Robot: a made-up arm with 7 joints. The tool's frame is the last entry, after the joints. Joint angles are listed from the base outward. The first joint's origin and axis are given. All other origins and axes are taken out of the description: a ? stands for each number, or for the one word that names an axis. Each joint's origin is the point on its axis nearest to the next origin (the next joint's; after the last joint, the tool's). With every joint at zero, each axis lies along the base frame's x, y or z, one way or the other. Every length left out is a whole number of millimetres.
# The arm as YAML. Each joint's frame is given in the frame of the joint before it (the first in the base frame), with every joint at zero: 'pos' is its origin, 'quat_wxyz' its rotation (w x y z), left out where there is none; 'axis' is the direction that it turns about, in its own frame. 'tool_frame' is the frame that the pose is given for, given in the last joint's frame.
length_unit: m
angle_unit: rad
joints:
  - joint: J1
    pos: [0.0, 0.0, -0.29]
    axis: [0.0, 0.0, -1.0]
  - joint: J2
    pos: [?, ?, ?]
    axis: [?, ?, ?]
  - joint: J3
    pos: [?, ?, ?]
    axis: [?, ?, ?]
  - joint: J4
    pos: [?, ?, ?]
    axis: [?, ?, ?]
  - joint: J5
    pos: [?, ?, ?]
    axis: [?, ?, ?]
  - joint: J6
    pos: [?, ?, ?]
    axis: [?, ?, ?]
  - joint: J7
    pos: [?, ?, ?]
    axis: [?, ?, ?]
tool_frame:
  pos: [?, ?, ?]
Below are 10 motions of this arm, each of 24 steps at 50 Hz.
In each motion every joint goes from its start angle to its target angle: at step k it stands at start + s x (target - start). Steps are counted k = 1, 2, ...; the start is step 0. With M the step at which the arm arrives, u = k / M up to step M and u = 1 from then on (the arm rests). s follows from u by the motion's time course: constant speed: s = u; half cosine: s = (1 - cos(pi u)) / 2; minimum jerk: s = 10 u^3 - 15 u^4 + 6 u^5.
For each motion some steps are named. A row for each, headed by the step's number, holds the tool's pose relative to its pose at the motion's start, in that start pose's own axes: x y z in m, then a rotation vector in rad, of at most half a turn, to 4 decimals.
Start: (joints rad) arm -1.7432 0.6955 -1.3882 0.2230 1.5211 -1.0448 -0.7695
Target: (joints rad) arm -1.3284 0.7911 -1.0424 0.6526 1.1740 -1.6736 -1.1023
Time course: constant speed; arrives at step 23
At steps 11, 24:
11: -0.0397 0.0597 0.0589 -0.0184 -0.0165 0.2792
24: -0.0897 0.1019 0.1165 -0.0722 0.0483 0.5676

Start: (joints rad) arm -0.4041 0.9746 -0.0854 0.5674 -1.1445 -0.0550 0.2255
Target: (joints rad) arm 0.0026 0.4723 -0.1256 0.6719 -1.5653 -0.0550 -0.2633
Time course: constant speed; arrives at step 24
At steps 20, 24:
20: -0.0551 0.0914 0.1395 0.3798 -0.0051 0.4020
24: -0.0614 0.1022 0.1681 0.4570 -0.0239 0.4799

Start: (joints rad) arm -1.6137 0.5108 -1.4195 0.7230 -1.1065 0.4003 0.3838
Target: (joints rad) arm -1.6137 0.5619 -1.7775 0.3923 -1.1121 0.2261 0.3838
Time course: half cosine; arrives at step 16
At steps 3, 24:
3: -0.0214 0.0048 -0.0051 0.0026 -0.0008 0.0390
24: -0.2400 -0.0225 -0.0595 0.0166 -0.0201 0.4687

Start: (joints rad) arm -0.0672 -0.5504 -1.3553 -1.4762 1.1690 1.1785 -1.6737
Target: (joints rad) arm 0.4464 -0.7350 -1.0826 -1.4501 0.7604 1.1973 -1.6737
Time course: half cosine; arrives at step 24
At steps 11, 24:
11: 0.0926 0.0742 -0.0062 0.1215 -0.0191 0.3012
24: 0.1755 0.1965 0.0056 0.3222 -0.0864 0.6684

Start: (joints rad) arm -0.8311 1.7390 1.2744 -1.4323 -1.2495 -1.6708 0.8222
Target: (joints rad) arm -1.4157 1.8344 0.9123 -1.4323 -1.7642 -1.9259 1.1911
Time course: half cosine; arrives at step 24
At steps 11, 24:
11: 0.1119 0.0236 0.1187 -0.0998 -0.1236 -0.1761
24: 0.2514 0.1059 0.2646 -0.1995 -0.3223 -0.3740

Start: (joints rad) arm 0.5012 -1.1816 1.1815 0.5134 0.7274 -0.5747 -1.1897
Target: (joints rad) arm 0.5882 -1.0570 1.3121 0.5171 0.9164 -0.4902 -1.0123
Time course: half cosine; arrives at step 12
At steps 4, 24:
4: -0.0070 0.0271 0.0393 0.0652 0.0342 -0.0156
24: -0.0319 0.0918 0.1703 0.2445 0.1383 -0.0445

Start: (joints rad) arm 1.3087 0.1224 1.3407 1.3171 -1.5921 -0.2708 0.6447
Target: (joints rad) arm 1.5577 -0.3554 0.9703 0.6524 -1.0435 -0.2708 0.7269
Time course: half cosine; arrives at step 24
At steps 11, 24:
11: -0.1618 -0.1490 -0.0142 -0.2419 0.1945 0.1720
24: -0.2804 -0.4077 0.0846 -0.5177 0.3846 0.5506

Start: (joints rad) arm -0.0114 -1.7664 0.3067 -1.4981 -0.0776 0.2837 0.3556
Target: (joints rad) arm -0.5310 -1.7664 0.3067 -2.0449 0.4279 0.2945 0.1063
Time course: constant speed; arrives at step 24
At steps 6, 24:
6: -0.1622 -0.1237 -0.1028 -0.1986 -0.0185 0.2763
24: -0.3810 -0.6241 -0.2348 -0.7030 -0.1812 1.1348

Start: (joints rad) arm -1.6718 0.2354 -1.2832 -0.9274 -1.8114 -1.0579 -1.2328
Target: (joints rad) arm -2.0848 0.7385 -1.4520 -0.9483 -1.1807 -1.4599 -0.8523
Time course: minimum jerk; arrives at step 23
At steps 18, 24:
18: -0.3053 -0.1277 -0.0321 -0.4092 0.0160 0.3845
24: -0.3259 -0.1464 -0.0293 -0.4318 0.0032 0.4191

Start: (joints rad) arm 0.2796 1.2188 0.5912 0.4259 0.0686 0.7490 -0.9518
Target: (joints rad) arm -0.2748 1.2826 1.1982 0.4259 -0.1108 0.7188 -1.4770
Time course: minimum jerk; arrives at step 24
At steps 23, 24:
23: -0.5604 -0.2840 -0.1737 0.1538 0.6122 0.4476
24: -0.5608 -0.2842 -0.1736 0.1540 0.6126 0.4478

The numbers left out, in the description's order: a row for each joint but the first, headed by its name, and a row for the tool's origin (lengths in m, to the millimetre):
J2: xyz -0.045 0.102 0.0, axis 0.0 0.0 -1.0
J3: xyz -0.288 0.076 0.0, axis 0.0 1.0 0.0
J4: xyz -0.028 0.0 -0.249, axis 0.0 0.0 -1.0
J5: xyz 0.079 0.229 0.0, axis -1.0 0.0 0.0
J6: xyz 0.0 0.252 -0.326, axis 0.0 1.0 0.0
J7: xyz 0.035 0.0 -0.073, axis 0.0 0.0 -1.0
tool: xyz -0.088 0.111 0.0

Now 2 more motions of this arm.
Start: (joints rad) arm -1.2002 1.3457 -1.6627 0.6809 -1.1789 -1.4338 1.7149
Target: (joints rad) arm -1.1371 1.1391 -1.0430 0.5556 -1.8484 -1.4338 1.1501
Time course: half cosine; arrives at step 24
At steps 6, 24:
6: -0.0006 0.0156 0.0086 -0.0377 -0.0690 0.0152
24: 0.0056 0.1478 0.0088 -0.2540 -0.4838 0.0691

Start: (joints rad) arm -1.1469 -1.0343 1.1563 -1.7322 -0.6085 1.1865 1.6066
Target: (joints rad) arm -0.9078 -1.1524 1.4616 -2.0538 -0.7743 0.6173 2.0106
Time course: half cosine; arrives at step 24
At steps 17, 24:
17: -0.2013 -0.1857 0.0323 0.4268 0.0526 0.1237
24: -0.2356 -0.2436 0.0357 0.5158 0.1038 0.1601

